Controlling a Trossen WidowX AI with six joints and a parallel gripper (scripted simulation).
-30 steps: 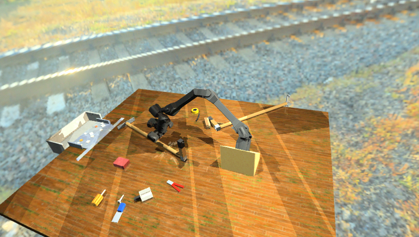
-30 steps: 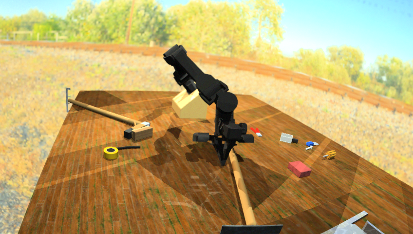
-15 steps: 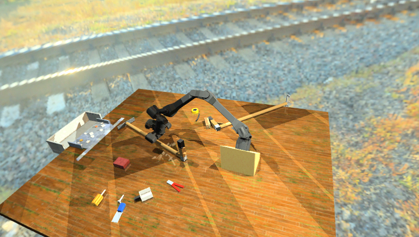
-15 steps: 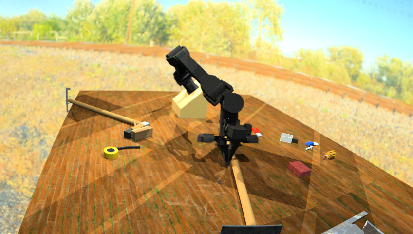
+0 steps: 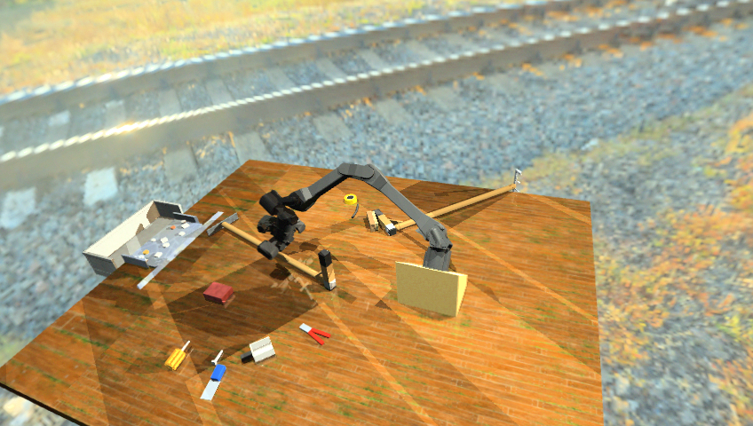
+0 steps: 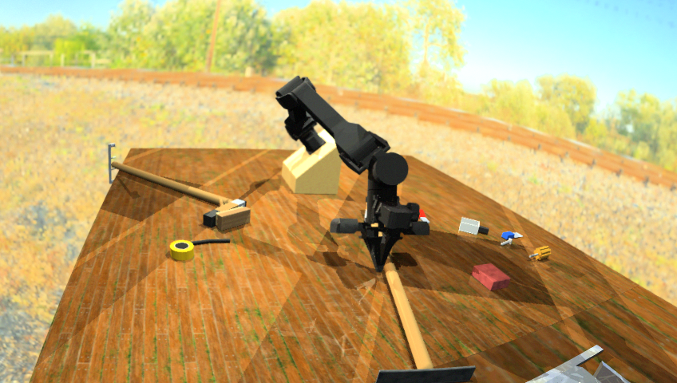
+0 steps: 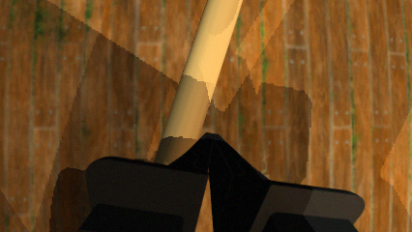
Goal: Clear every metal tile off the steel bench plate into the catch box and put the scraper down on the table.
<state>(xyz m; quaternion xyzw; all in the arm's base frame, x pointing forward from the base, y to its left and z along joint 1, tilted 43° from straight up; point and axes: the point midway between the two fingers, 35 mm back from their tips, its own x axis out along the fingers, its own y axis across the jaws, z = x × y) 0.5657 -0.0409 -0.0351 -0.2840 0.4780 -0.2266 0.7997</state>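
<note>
The long scraper lies 5 cm above my gripper tip, 2 cm to the left of it and 2 cm ahead of it. Round my gripper tip: red block (24 cm to the left, 7 cm ahead); wooden block (26 cm to the right, 24 cm behind, 1 cm above); yellow tape roll (38 cm to the right, 9 cm behind).
</note>
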